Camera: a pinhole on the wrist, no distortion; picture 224 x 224 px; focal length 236.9 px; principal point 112.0 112.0 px. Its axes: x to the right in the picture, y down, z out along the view. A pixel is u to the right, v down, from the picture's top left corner.
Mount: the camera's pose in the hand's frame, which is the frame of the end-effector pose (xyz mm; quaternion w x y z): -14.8 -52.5 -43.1 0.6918 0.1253 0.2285 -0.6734
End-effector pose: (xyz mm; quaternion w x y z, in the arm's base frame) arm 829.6 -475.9 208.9 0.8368 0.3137 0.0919 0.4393
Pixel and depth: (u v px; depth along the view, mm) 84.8 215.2 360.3
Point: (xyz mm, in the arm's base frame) 1182.2 -515.9 333.6
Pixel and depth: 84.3 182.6 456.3
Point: 1242.7 -577.1 382.5
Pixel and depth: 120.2 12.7 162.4
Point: 934.0 -626.4 198.7
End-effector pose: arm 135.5 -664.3 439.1 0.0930 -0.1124 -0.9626 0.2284
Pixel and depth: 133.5 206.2 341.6
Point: -118.2 -917.1 377.1
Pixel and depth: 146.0 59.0 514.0
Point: 34.5 -1160.9 268.9
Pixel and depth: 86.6 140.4 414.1
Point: -68.7 -960.2 258.5
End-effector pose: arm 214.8 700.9 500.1 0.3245 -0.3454 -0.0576 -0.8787
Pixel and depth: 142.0 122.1 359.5
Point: 163.1 959.0 750.4
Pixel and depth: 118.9 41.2 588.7
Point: 324.5 1194.7 841.7
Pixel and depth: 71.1 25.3 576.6
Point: 437.3 1147.1 844.4
